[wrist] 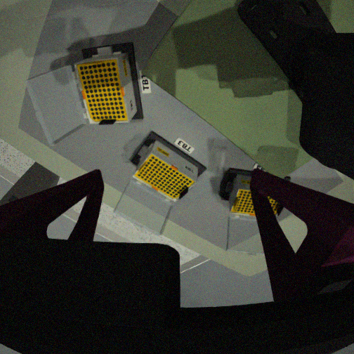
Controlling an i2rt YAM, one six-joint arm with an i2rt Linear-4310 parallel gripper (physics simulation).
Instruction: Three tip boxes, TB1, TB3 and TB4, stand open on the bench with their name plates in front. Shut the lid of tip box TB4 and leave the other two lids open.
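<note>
Tip box TB4 (243, 203) is at the right, partly hidden by the right finger. Its clear lid (241, 235) is open and hangs out on the side away from its name plate (257, 166), which is mostly hidden. Tip box TB3 (164, 176) is in the middle, with its lid (142, 206) open and its plate (184, 145) above it in the view. Tip box TB1 (103, 91) is at the upper left, lid (56, 104) open, plate (146, 84) beside it. My gripper (176, 177) is open and empty, above the boxes, its fingertips far apart on either side of TB3 in the view.
The boxes stand on a grey bench area (200, 222). A green surface (210, 100) borders it at the upper right, with dark shadows across it. A large black shape (327, 100) covers the right edge. A pale speckled strip (117, 220) runs along the lower left.
</note>
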